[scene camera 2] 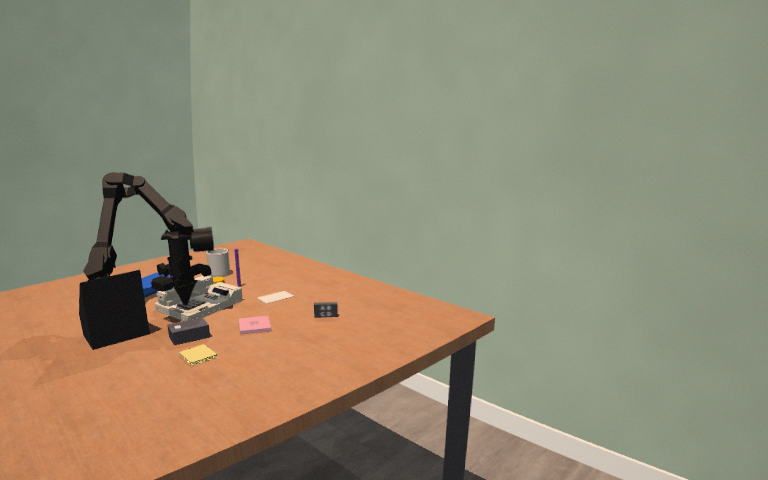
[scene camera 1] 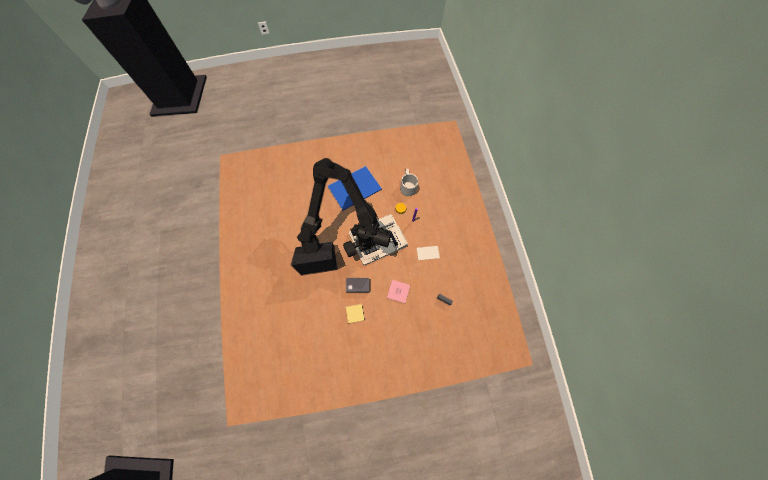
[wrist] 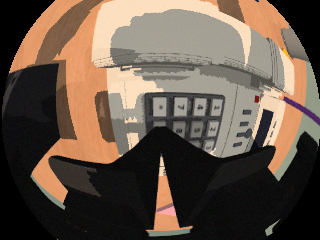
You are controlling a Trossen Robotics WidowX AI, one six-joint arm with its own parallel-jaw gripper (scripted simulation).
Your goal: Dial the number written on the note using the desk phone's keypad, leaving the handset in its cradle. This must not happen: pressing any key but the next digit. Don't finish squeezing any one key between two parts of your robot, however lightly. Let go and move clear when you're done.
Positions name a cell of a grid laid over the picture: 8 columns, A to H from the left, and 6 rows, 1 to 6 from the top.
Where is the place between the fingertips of the gripper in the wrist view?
E4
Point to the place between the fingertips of the gripper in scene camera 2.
B4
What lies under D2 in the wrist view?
A grey handset.
